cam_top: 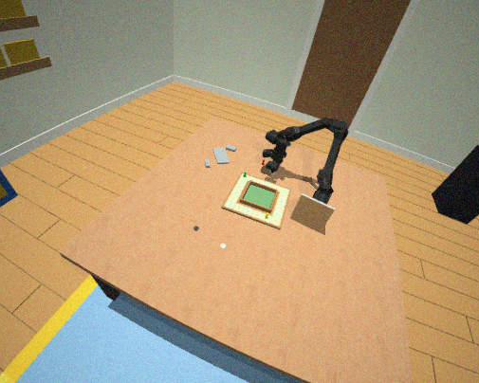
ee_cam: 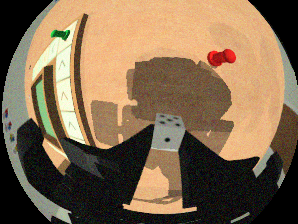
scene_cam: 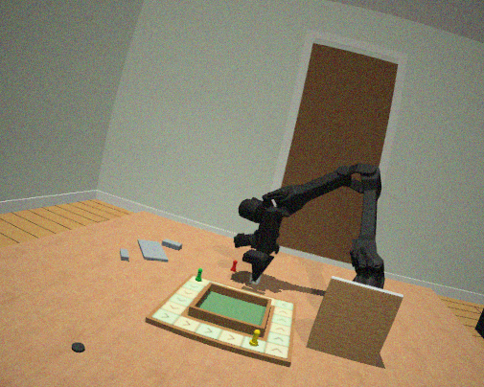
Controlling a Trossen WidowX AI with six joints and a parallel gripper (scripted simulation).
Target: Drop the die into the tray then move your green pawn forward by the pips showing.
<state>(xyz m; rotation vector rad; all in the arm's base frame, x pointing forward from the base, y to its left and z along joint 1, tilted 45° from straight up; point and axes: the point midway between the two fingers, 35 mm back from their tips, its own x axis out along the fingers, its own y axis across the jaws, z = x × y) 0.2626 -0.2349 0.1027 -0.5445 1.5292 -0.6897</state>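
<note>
Right now the green pawn is 120 mm ahead of my gripper tip, 140 mm to the left of it and 20 mm above it. The rest, counted from my gripper tip: red pawn 80 mm ahead, 40 mm to the right, 10 mm above; then yellow pawn 70 mm behind, 350 mm to the left, 20 mm above; then white die right at my gripper tip.
</note>
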